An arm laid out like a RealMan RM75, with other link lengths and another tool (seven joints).
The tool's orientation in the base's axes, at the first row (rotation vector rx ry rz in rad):
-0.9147, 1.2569, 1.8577
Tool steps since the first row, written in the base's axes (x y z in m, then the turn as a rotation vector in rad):
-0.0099, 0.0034, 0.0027, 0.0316, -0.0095, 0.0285
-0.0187, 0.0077, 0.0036, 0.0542, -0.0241, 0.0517
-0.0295, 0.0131, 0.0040, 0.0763, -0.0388, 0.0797
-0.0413, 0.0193, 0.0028, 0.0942, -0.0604, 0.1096
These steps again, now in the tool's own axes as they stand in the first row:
0.0032, 0.0087, 0.0056, -0.0416, -0.0114, -0.0063
0.0076, 0.0153, 0.0114, -0.0750, -0.0160, -0.0174
0.0135, 0.0232, 0.0184, -0.1123, -0.0181, -0.0272
0.0215, 0.0309, 0.0259, -0.1502, -0.0138, -0.0422

